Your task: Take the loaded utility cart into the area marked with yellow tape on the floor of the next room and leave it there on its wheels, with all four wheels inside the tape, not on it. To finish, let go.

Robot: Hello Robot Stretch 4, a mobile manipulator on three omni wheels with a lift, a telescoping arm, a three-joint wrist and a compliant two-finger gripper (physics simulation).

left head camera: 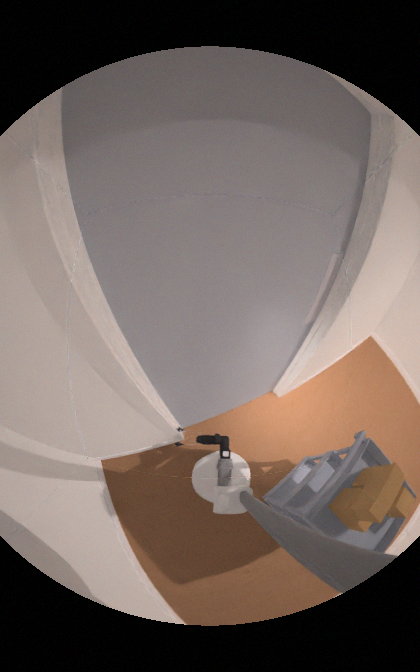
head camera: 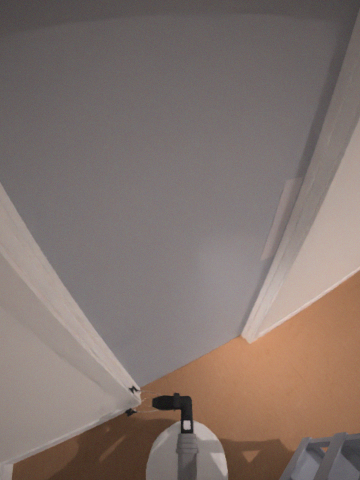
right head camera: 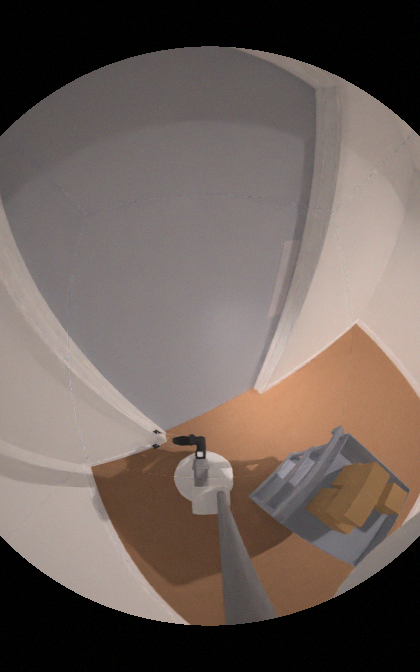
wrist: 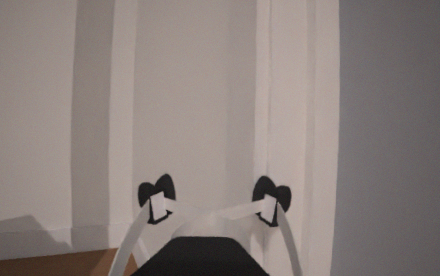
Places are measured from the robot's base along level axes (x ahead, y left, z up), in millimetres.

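Pixels of known places: gripper, fingertip midpoint: [head camera: 126, 400] [wrist: 216, 191].
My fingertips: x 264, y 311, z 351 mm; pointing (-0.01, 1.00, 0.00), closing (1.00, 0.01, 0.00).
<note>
Behind a point stands the place of what it marks.
The grey utility cart [head camera: 327, 457] @(x 36, y -567, z 456 mm) [left head camera: 320, 515] [right head camera: 295, 517] stands on the floor to the right of my base, loaded with brown boxes [left head camera: 375, 495] [right head camera: 357, 495]. Its wheels are hidden. My gripper [head camera: 132, 400] @(x 264, y 311, z 351 mm) [left head camera: 180, 436] [right head camera: 157, 439] [wrist: 216, 191] @(x 264, y 311, z 351 mm) is open, fingers wide apart with nothing between them, in front of the white wall and the left door frame, away from the cart. The yellow tape does not show in these views.
A grey door [head camera: 175, 200] @(x 536, y 20, z 1325 mm) [left head camera: 220, 300] [right head camera: 175, 300] [wrist: 390, 140] @(x 414, y 280, z 403 mm) fills the doorway and looks closed. White door frame posts [head camera: 295, 225] @(x 740, y -497, z 1106 mm) [left head camera: 115, 320] stand on both sides. White walls [head camera: 45, 370] @(x 247, y 447, z 899 mm) [right head camera: 350, 240] flank them.
</note>
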